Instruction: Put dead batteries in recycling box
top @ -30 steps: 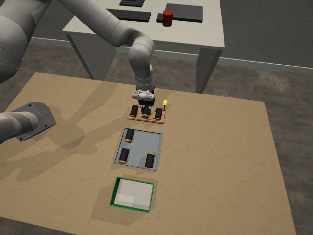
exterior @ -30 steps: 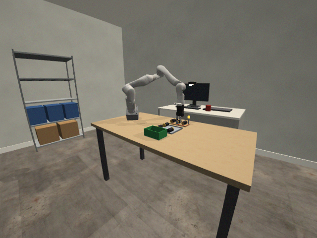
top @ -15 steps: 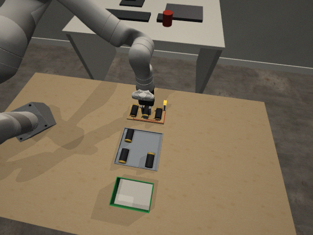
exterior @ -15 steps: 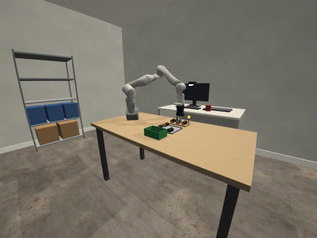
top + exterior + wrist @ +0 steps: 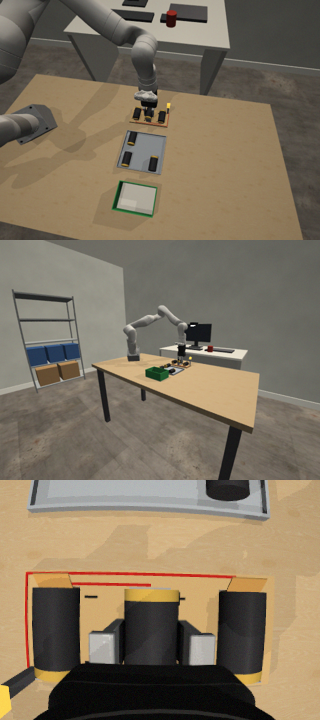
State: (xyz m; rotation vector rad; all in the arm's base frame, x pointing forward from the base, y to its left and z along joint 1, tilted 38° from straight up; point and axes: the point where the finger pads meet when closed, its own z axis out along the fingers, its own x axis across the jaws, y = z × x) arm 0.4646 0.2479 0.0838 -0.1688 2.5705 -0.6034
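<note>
My gripper is now 1 cm short of the grey tray, 18 cm to the left of it and 4 cm above it. The rest, counted from my hand: green recycling box (3 cm ahead, 38 cm to the right, 3 cm below).
</note>
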